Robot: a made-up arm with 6 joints.
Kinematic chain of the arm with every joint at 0, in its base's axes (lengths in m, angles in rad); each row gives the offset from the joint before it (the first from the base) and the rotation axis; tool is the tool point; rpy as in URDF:
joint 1: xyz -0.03 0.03 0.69 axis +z
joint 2: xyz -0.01 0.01 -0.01 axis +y
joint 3: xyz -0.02 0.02 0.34 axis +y
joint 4: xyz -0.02 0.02 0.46 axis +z
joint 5: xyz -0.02 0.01 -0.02 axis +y
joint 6: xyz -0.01 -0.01 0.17 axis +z
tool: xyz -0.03 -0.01 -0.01 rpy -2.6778 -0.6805 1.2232
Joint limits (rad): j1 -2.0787..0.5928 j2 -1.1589..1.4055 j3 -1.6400..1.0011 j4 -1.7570..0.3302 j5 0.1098..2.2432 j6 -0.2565..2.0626
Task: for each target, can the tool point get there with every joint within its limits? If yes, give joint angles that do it. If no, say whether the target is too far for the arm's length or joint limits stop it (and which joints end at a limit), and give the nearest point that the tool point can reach.
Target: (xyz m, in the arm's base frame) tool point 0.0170 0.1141 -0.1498
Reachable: no: joint limits stop it (at a limit: joint 2, joint 3, joint 5, joint 6) | nearest point 0.2016 0.4444 0.2079 | short by 0.521 m
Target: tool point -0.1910 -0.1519 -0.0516
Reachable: no: joint limits stop it (at a limit: joint 1, joint 2, joint 3, joint 5, joint 6) | nearest point -0.4439 -0.2043 0.2085 | short by 0.367 m
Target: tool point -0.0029 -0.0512 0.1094
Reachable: no: joint limits stop it (at a limit: joint 1, joint 2, joint 3, joint 4) | nearest point -0.3469 -0.2667 0.2982 | short by 0.448 m
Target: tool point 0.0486 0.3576 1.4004
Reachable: yes | joints -1.8159 0.3791 -1.1530 -1.3766 0.6376 0.4912
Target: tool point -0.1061 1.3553 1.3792
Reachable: no: too far | nearest point -0.0787 0.8776 1.1253 | short by 0.542 m
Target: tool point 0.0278 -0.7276 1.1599
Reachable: yes | joints -1.4645 1.1413 -0.2128 -0.7245 0.8547 0.5997
